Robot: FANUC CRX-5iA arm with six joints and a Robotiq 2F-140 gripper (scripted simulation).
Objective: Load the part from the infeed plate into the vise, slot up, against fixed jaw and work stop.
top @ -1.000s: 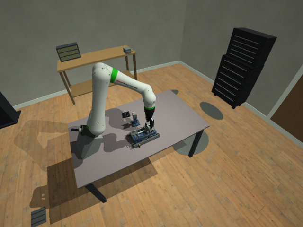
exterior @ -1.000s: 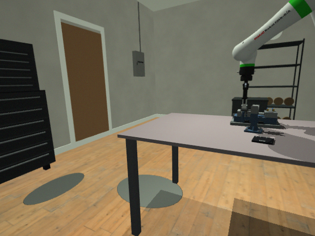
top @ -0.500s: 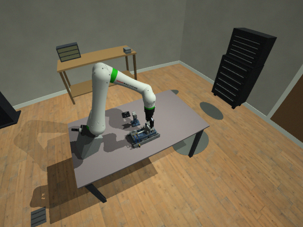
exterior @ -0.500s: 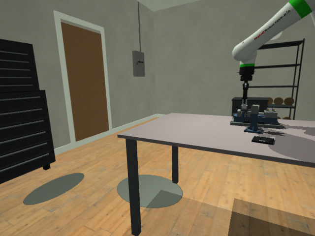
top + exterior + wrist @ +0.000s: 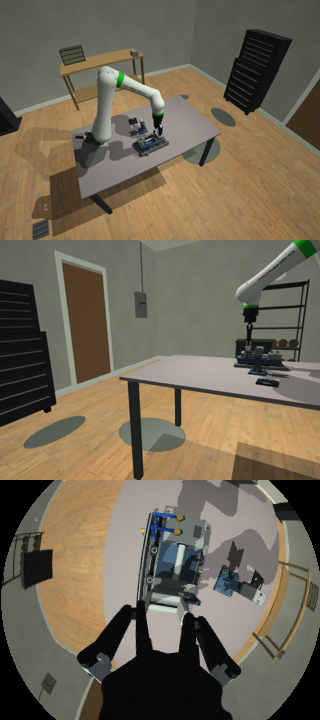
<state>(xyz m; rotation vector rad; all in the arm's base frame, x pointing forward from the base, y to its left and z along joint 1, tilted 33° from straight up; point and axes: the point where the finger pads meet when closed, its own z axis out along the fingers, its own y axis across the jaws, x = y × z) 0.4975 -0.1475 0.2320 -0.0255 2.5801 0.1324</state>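
The vise is 10 cm below my hand, 7 cm behind it and 2 cm to the left of it. From my hand the other things lie so: air cylinder: 16 cm behind, 6 cm below, 1 cm to the left; part: 2 cm below; black infeed plate: 41 cm to the left, 14 cm below, 13 cm behind.
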